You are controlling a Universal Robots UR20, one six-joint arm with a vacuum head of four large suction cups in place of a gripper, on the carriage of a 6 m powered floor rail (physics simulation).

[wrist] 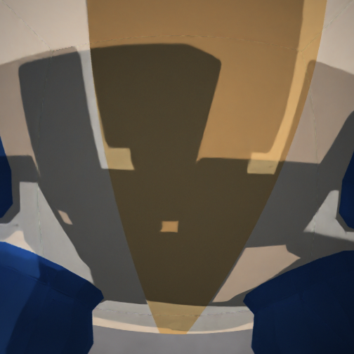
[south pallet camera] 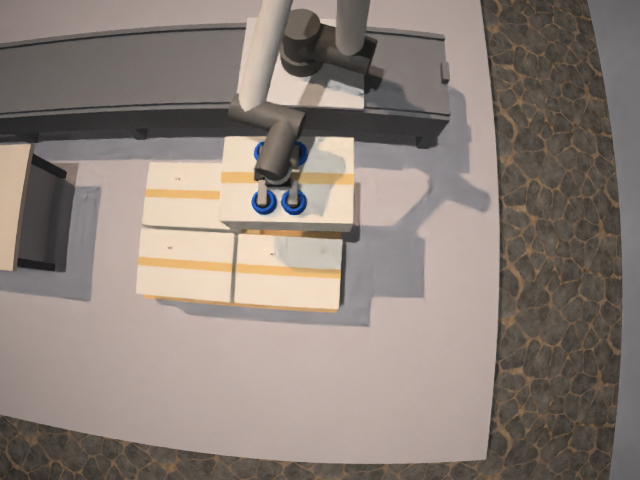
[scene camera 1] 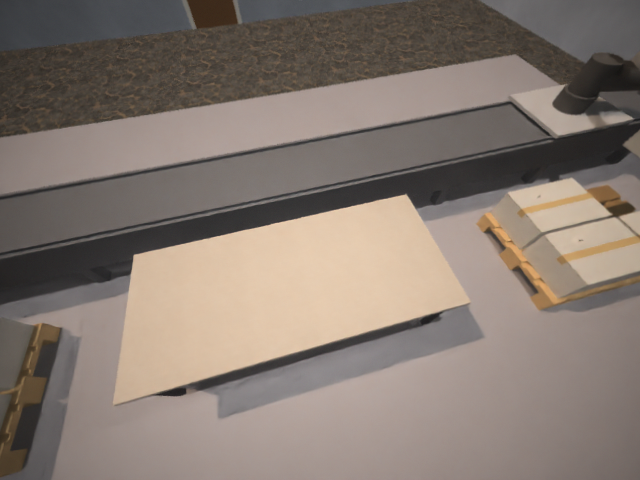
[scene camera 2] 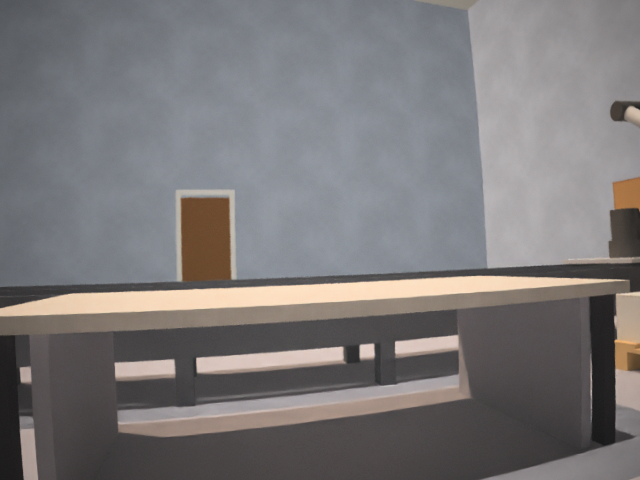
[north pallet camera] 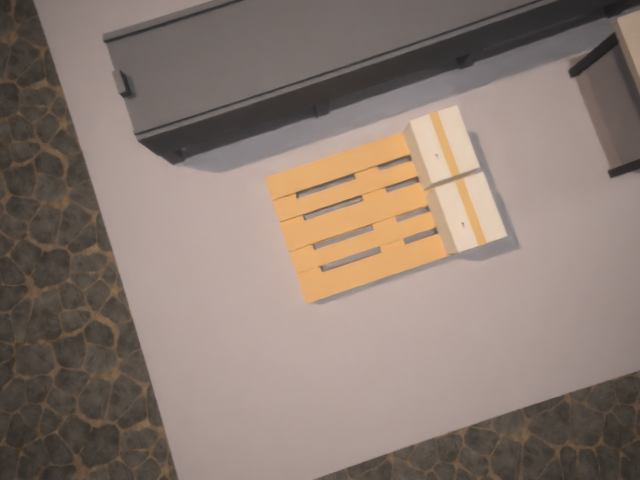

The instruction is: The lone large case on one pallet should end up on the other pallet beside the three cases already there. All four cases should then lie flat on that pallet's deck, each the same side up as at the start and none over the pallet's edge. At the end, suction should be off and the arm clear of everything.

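Places are measured from the arm's base along level axes (x ahead, y left, z up), in millimetres.
Pixels of known places: arm's base at its link origin: [south pallet camera: 302, 59] [scene camera 1: 568, 106] [scene camera 2: 627, 257].
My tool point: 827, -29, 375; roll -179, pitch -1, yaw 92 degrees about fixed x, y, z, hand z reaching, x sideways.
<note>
Ahead of a thing's pixels: the offset from my tool point to its top centre, as dx, dy, dz. Level surfaces: height alone.
My suction gripper [south pallet camera: 279, 178] is shut on the large case @(-6, +28, +30) [south pallet camera: 330, 204] [wrist: 260, 90], its blue cups on the taped top. The large case is held level above the rail-side right part of the south pallet [south pallet camera: 330, 235] [scene camera 1: 545, 300]. In the south pallet camera view it overlaps the inner edge of the upper left case @(-50, -570, -555) [south pallet camera: 180, 212]. The lower left case @(+347, -572, -555) [south pallet camera: 186, 282] and the lower right case @(+351, +15, -555) [south pallet camera: 286, 293] lie flat on that pallet. A strip of deck shows between the large case and the lower right case. The exact height and the gaps below are hidden.
The north pallet [north pallet camera: 361, 279] has two smaller taped cases [north pallet camera: 423, 142] [north pallet camera: 449, 206] at its right end. The floor rail [south pallet camera: 129, 72] [scene camera 1: 289, 170] runs behind both pallets, with the carriage [south pallet camera: 284, 93] near its south end. A table @(dz -415) [scene camera 1: 289, 289] [scene camera 2: 310, 297] stands between the pallets.
</note>
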